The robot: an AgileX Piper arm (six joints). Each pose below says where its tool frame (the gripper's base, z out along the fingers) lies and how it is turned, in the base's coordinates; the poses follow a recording.
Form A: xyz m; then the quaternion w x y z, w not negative.
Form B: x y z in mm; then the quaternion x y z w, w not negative. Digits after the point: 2 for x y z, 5 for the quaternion.
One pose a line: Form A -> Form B
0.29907, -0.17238, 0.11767, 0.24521, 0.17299, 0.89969, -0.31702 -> 299.07, -172.38, 117.67, 0.17299, 0.89969, -0.31702, 0.24521
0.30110, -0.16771, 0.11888, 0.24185, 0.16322, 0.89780, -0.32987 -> 301.10, -167.71, 118.88, 0.16322, 0.89780, -0.32987, 0.24185
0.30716, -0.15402, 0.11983, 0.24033, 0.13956, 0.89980, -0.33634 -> 307.16, -154.02, 119.83, 0.13956, 0.89980, -0.33634, 0.24033
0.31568, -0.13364, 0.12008, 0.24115, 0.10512, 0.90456, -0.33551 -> 315.68, -133.64, 120.08, 0.10512, 0.90456, -0.33551, 0.24115
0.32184, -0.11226, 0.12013, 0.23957, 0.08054, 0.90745, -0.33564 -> 321.84, -112.26, 120.13, 0.08054, 0.90745, -0.33564, 0.23957
